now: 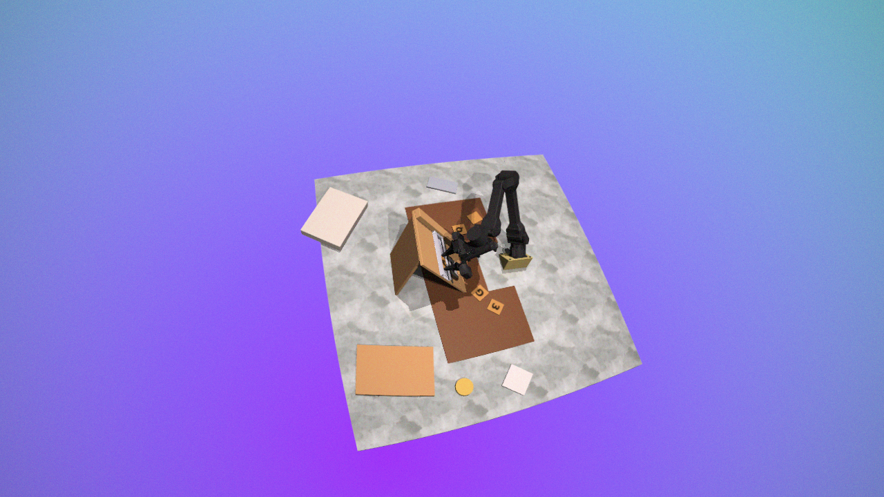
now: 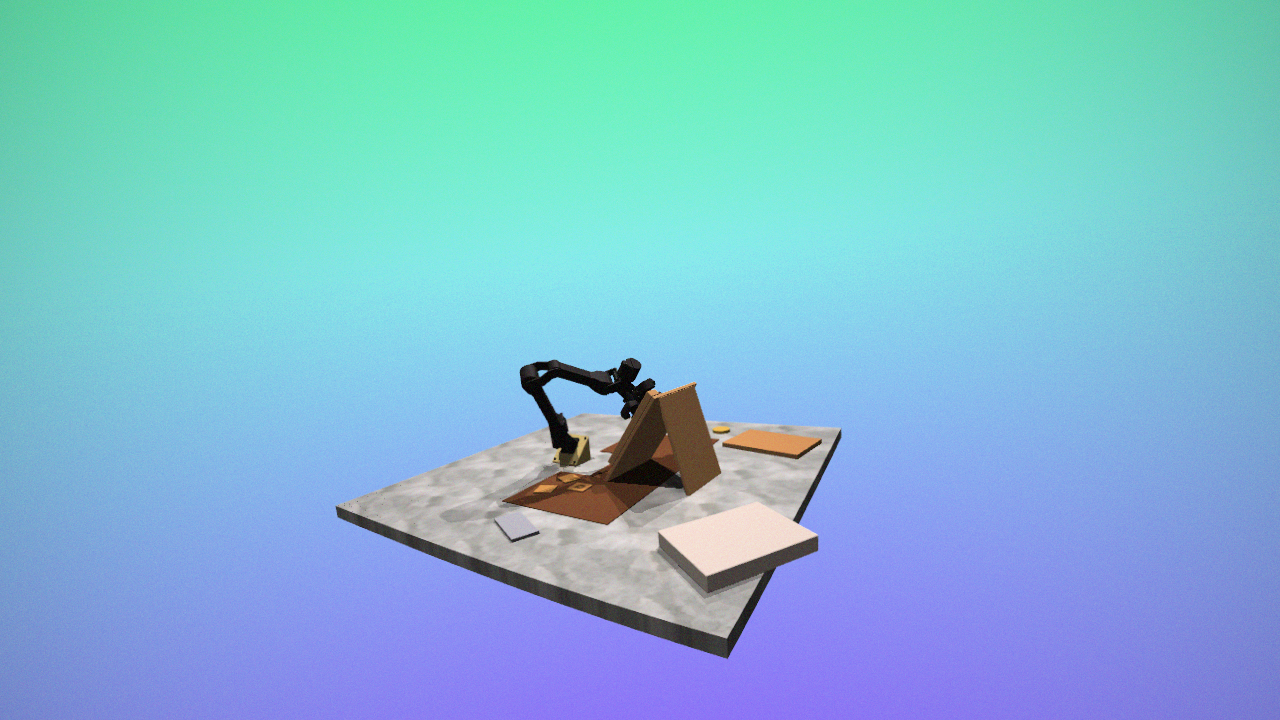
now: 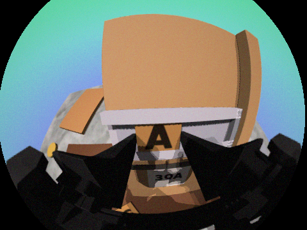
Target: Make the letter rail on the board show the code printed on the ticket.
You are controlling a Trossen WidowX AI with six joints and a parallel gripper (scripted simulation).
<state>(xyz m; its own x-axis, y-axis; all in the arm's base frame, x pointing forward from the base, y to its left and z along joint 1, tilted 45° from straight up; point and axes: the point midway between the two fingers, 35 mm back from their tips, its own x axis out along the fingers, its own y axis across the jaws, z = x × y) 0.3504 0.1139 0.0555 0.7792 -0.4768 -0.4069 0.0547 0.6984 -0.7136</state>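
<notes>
Now: the white ticket 6 cm behind my gripper tip, 2 cm to the right of it and 8 cm below it. Also, from my gripper tip: orange panel 25 cm ahead, 36 cm to the left, 16 cm below; then brown mat 17 cm behind, 3 cm to the right, 16 cm below; then yellow disc 47 cm to the left, 16 cm below.
</notes>
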